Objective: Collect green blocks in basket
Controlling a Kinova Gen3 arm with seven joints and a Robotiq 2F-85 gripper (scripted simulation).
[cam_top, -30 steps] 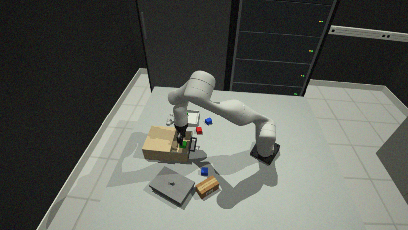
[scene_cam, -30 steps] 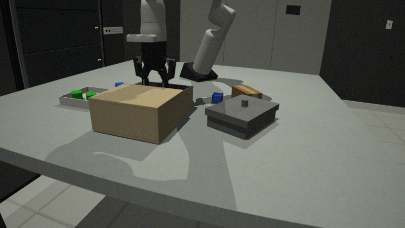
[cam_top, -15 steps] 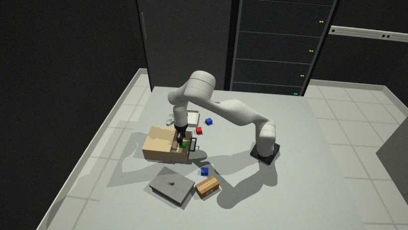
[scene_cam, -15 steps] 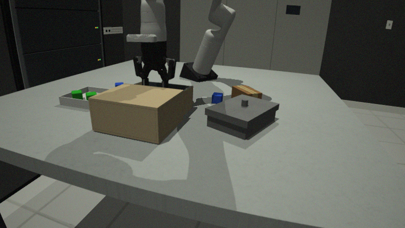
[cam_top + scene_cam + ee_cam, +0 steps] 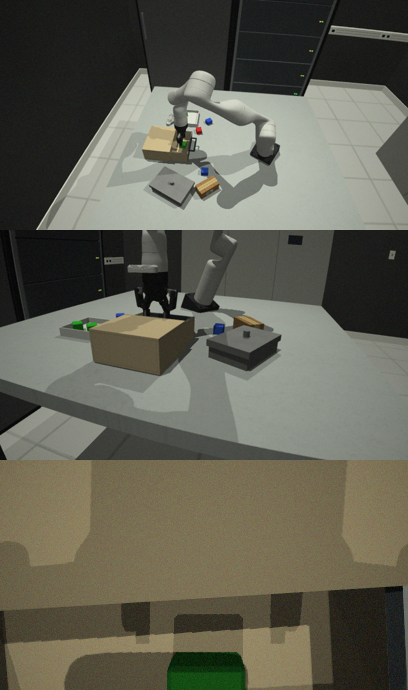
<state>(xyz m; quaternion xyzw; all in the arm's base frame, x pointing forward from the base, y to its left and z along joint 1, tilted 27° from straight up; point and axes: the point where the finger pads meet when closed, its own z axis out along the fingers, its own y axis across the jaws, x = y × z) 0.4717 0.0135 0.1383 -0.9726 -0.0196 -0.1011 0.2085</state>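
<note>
My hand is 40 mm above the cabinet drawer, 20 mm to the right of it and 10 mm short of it. Also, from my hand: basket: 250 mm to the right, 60 mm below, 50 mm ahead; then light wooden cabinet: 70 mm ahead, 30 mm to the left, 30 mm below; then red block: 150 mm to the right, 60 mm below, 60 mm behind.
</note>
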